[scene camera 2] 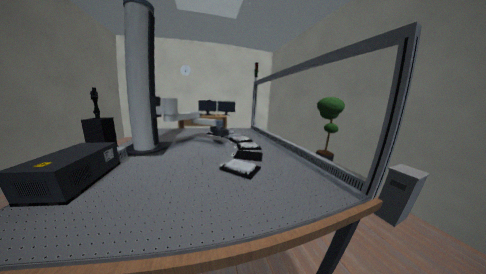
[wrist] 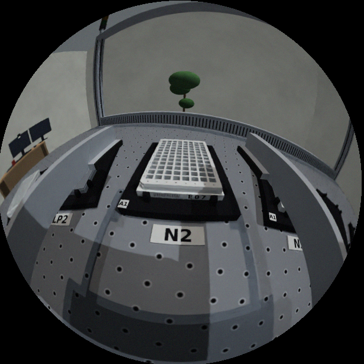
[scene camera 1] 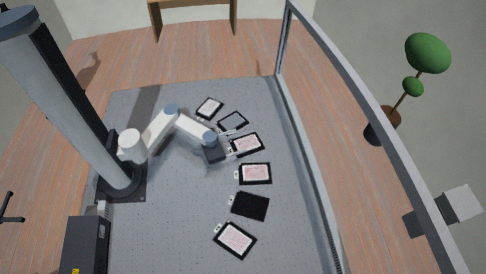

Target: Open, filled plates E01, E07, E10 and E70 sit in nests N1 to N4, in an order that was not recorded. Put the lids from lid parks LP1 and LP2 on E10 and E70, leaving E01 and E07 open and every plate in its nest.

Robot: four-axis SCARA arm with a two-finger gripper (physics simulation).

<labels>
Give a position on a lid park LP2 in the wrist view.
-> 89, 199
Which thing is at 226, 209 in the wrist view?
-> A nest N2.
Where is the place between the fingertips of my gripper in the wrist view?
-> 179, 132
</labels>
